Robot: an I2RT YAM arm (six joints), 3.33 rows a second.
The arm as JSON. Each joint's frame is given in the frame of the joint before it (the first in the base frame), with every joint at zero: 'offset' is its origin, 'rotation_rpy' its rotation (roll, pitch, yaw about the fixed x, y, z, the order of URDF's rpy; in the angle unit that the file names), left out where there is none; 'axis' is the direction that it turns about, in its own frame. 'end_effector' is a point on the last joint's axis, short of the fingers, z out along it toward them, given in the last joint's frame.
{
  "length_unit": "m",
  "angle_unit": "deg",
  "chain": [
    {
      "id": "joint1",
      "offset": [
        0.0,
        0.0,
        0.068
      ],
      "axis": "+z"
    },
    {
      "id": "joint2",
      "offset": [
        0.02,
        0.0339,
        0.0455
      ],
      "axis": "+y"
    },
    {
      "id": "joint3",
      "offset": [
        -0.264,
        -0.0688,
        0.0
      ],
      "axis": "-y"
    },
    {
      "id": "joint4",
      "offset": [
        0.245,
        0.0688,
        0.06
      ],
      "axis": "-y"
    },
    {
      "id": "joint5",
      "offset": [
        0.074,
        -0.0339,
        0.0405
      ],
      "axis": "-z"
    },
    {
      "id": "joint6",
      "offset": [
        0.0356,
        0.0,
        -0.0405
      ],
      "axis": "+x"
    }
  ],
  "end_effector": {
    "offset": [
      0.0,
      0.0,
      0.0
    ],
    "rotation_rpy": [
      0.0,
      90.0,
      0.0
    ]
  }
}
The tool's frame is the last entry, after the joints.
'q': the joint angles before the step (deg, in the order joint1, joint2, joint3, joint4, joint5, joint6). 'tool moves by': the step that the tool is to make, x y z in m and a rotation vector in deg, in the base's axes. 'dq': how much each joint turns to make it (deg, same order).
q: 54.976 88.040 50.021 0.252 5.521 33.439
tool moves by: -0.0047 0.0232 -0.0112 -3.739 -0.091 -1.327
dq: 3.369 5.166 3.559 -1.658 4.981 1.346
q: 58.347 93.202 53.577 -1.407 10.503 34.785
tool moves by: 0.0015 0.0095 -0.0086 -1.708 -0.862 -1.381
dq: 0.875 2.945 1.368 0.503 2.764 0.289
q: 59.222 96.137 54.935 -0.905 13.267 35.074
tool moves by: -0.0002 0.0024 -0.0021 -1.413 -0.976 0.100
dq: 0.346 0.715 0.411 -0.172 1.232 -1.016
